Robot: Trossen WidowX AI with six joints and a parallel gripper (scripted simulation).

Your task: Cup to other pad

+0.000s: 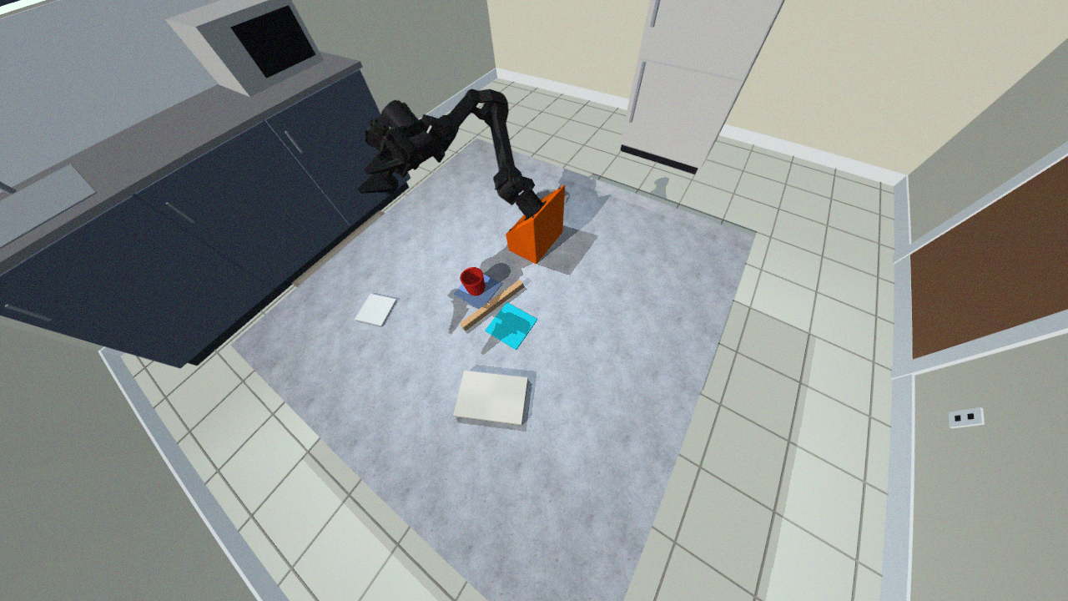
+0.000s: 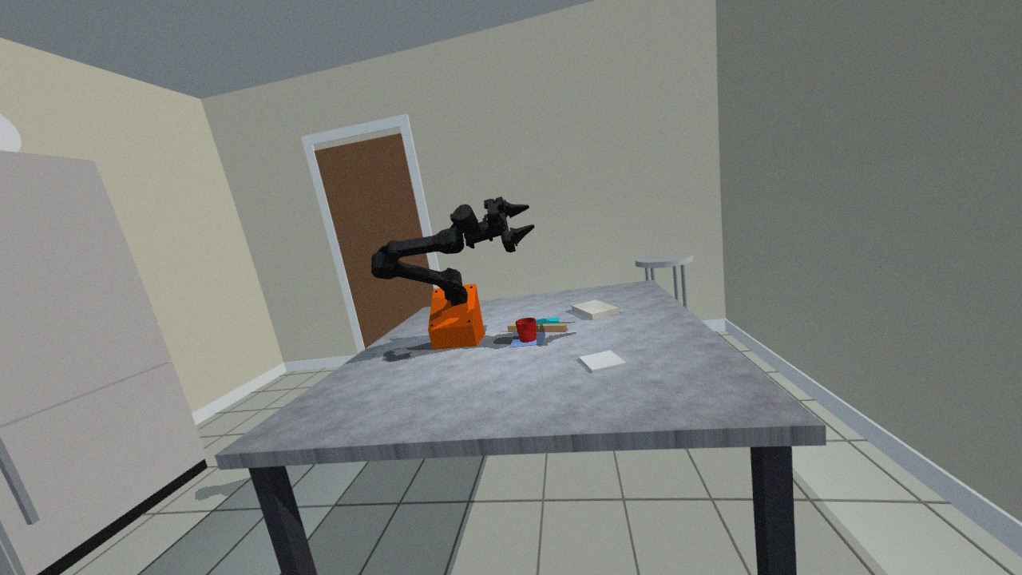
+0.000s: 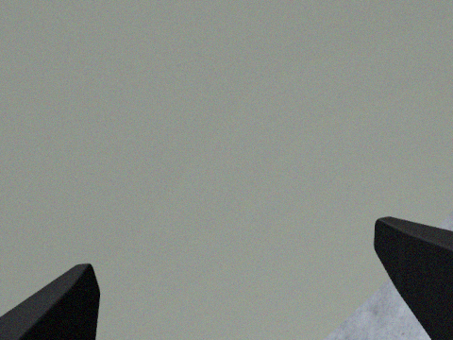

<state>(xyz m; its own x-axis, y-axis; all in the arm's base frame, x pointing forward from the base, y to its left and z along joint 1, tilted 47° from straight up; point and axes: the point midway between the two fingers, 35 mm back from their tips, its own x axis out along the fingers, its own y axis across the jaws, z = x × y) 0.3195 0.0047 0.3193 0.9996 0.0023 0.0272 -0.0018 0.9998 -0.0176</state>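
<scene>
My gripper tip is 40 cm above the red cup, 12 cm to the right of it and 8 cm past it. The rest, counted from my gripper tip: green marble 42 cm below, 11 cm to the left, 6 cm behind; orange marble 42 cm below, 13 cm to the left, 7 cm behind; light blue pad 45 cm below, 13 cm to the left, 8 cm behind.
</scene>
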